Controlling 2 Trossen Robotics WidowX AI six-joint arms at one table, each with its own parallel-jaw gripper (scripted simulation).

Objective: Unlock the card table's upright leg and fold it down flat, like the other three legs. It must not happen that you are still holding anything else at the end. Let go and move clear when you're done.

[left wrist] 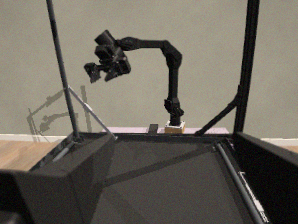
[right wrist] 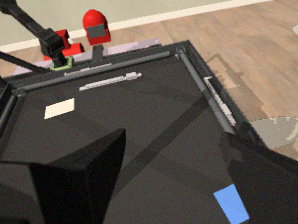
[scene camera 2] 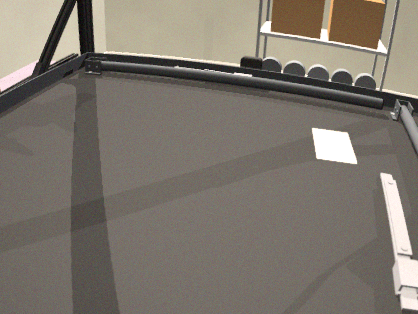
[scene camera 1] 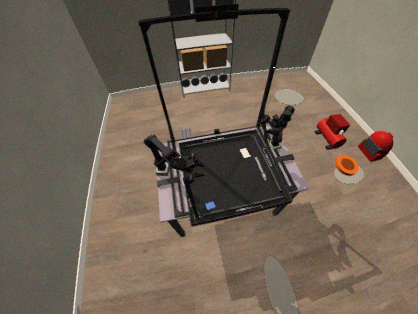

Scene:
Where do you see a white label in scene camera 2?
330, 145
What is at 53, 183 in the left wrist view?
My left gripper.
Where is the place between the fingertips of my right gripper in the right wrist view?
At 172, 137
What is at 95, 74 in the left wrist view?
My right gripper.

